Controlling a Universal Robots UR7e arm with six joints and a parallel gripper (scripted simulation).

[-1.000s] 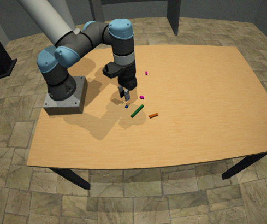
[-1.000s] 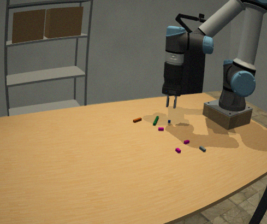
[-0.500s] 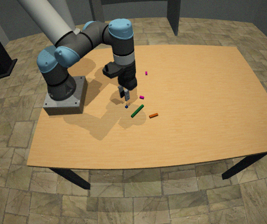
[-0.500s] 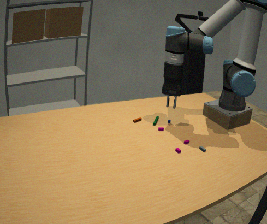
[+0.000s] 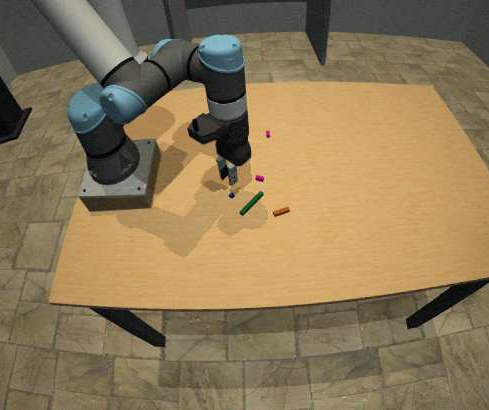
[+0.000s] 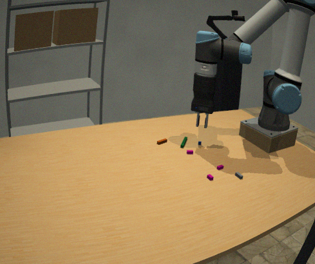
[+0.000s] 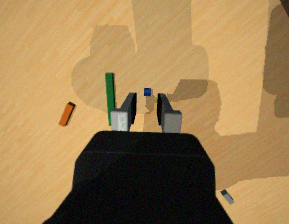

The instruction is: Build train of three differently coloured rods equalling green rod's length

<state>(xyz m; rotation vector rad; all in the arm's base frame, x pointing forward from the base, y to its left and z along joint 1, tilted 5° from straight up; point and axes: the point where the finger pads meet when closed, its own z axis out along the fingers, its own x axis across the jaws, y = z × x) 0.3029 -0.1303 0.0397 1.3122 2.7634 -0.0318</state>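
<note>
The blue rod lies 8 cm below my hand. The rest, counted from my hand: grey rod: 5 cm ahead, 25 cm to the left, 8 cm below; orange rod: 11 cm ahead, 7 cm to the right, 8 cm below; green rod: 5 cm ahead, 3 cm to the right, 8 cm below.
</note>
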